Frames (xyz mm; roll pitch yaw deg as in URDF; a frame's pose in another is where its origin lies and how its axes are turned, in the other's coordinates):
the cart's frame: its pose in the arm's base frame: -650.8 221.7 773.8 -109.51 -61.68 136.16
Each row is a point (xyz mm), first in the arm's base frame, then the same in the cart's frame.
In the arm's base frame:
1: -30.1 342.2 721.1
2: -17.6 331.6 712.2
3: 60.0 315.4 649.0
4: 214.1 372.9 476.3
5: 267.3 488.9 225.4
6: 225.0 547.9 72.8
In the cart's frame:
1: -219.2 -106.1 -585.9
2: -234.8 -115.3 -590.3
3: -322.3 -128.8 -639.6
4: -508.2 -61.2 -773.0
5: -709.1 126.1 -834.5
6: -809.6 257.9 -801.8

